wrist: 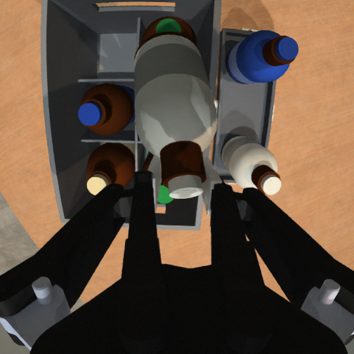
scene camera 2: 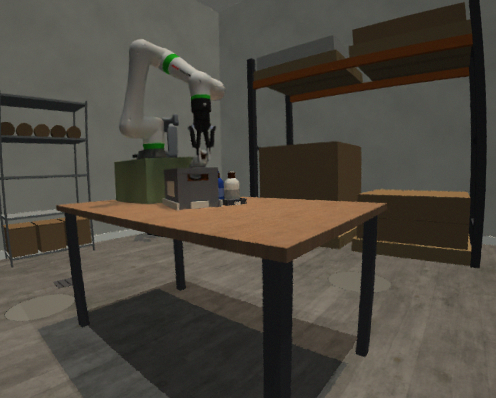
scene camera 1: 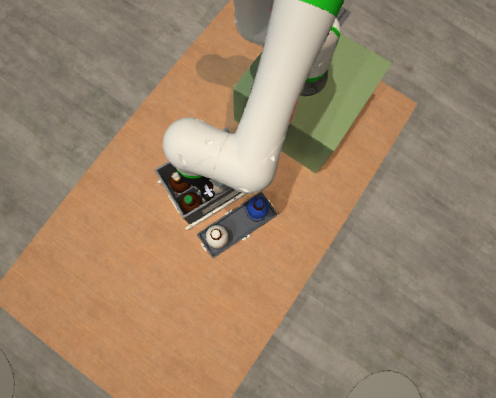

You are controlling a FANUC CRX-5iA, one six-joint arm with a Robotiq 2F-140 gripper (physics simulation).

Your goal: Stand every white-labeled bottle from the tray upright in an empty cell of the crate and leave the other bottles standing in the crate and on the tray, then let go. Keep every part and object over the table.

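Places are measured from the arm's base along level axes (x down, y back, z left), in centimetres.
Pixels of known places: gripper, fingertip midpoint: (scene camera 2: 204, 162) (scene camera 1: 202, 192).
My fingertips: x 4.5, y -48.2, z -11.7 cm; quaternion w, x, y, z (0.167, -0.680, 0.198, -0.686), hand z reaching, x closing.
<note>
Ahead of a thing's pixels: the offset from my fingertips to its middle. Level surfaces: height alone.
My gripper (wrist: 180, 169) (scene camera 2: 202, 152) is above the crate, shut on the brown neck of a large white bottle (wrist: 175, 110) (scene camera 2: 199, 162). That bottle is tilted, neck up, its body over the right-hand cells in the wrist view; its base is hidden. The dark grey crate @[dy +4.8, dx +11.5, dz +2.4 cm] (wrist: 70, 65) (scene camera 2: 192, 192) holds a blue-capped brown bottle (wrist: 107, 110), a cream-capped brown bottle (wrist: 111, 162) and green-capped bottles at both ends of the right column. Another white bottle @[dy -9.2, dx +12.0, dz +9.0 cm] (wrist: 250, 162) (scene camera 1: 216, 236) (scene camera 2: 231, 186) and a blue bottle @[dy +5.7, dx +12.0, dz +16.9 cm] (wrist: 257, 57) (scene camera 1: 257, 208) stand on the tray (wrist: 240, 117) (scene camera 1: 239, 225).
The crate and tray stand close together on the wooden table @[dx +20.2 cm] (scene camera 1: 125, 265) (scene camera 2: 235, 220). Crate walls and thin dividers surround the cells. A cell (wrist: 117, 52) at the upper left in the wrist view is empty. The green robot base block (scene camera 1: 345, 95) stands behind the crate.
</note>
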